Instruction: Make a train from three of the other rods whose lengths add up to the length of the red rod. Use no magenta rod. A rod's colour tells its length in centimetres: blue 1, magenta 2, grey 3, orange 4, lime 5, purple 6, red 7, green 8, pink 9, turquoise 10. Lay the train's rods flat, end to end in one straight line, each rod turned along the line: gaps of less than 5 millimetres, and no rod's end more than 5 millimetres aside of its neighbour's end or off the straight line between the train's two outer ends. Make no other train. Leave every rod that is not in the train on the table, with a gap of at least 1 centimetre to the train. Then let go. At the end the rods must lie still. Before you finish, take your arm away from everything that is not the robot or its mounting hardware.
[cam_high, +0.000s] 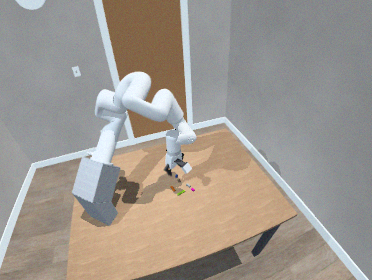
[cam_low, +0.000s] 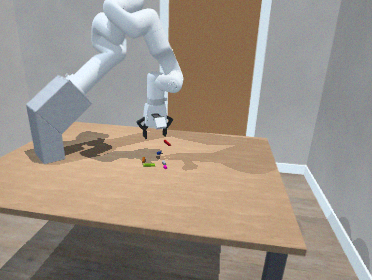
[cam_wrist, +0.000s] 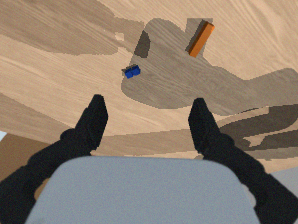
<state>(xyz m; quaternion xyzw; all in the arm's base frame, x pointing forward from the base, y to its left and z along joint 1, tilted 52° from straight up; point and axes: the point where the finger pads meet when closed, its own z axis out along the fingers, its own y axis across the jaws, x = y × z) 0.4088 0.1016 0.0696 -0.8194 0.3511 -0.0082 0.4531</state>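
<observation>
The lime rod lies 4 cm ahead of my hand, 10 cm to the right of it and 10 cm below it. From my hand the other things lie so: orange rod: 2 cm behind, 7 cm to the right, 10 cm below; then grey rod: 8 cm ahead, 4 cm to the right, 10 cm below; then magenta rod: 11 cm ahead, 8 cm to the right, 10 cm below.
</observation>
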